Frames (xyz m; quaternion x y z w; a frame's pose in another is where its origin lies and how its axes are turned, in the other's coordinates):
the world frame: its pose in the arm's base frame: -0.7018 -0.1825 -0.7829 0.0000 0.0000 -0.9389 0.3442
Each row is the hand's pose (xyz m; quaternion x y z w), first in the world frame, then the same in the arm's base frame.
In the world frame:
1: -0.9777 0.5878 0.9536 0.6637 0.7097 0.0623 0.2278
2: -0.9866 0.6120 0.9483 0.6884 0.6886 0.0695 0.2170
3: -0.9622 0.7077 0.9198 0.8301 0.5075 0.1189 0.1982
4: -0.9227 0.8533 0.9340 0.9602 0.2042 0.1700 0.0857
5: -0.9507 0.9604 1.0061 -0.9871 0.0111 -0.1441 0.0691
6: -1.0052 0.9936 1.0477 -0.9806 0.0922 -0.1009 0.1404
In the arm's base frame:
1: 0.4242 0.0009 0.1707 0.8948 -0.3789 -0.1924 0.1369
2: 0.4466 -0.0118 0.1654 0.8835 -0.4093 -0.1798 0.1399
3: 0.4898 -0.1006 0.1369 0.7622 -0.6047 -0.1452 0.1799
4: 0.5538 -0.2372 0.1511 0.5222 -0.8313 -0.0220 0.1891
5: 0.6444 -0.3009 0.2232 0.3293 -0.9306 0.1145 0.1115
6: 0.7074 -0.2910 0.2648 0.2510 -0.9524 0.1666 0.0464

